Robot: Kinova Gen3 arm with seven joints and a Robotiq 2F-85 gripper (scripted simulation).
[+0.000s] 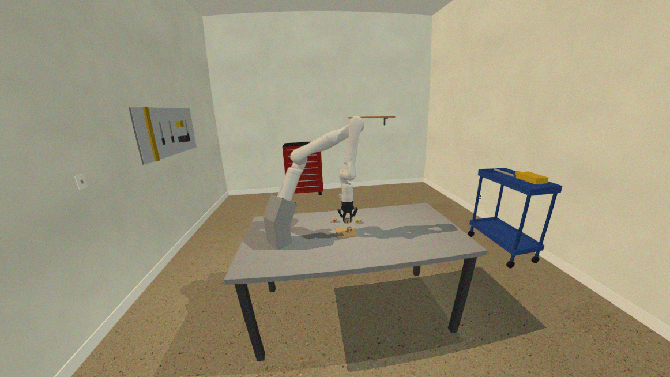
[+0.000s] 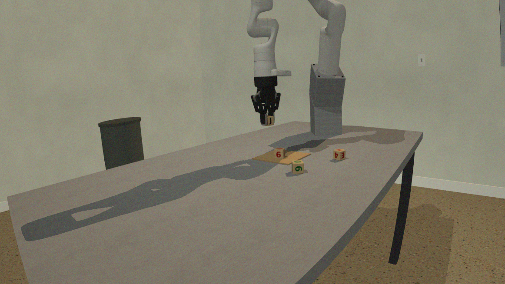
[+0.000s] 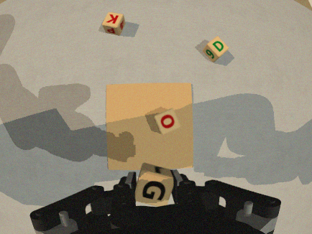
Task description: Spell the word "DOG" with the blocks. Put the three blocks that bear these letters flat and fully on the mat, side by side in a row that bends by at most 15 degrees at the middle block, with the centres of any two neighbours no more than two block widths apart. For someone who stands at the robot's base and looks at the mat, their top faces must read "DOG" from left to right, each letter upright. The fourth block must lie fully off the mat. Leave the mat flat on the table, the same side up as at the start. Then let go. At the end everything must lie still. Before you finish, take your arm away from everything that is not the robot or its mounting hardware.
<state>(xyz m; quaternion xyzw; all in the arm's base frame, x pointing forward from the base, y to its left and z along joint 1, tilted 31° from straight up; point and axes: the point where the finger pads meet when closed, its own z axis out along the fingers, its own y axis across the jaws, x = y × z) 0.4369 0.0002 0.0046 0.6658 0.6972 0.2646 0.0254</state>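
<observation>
The tan mat is 1 cm behind my hand, 5 cm to the left of it and 12 cm below it. The rest, counted from my hand: O block: 2 cm ahead, 6 cm to the left, 10 cm below; then G block: 1 cm below; then D block: 9 cm ahead, 19 cm to the left, 11 cm below.
</observation>
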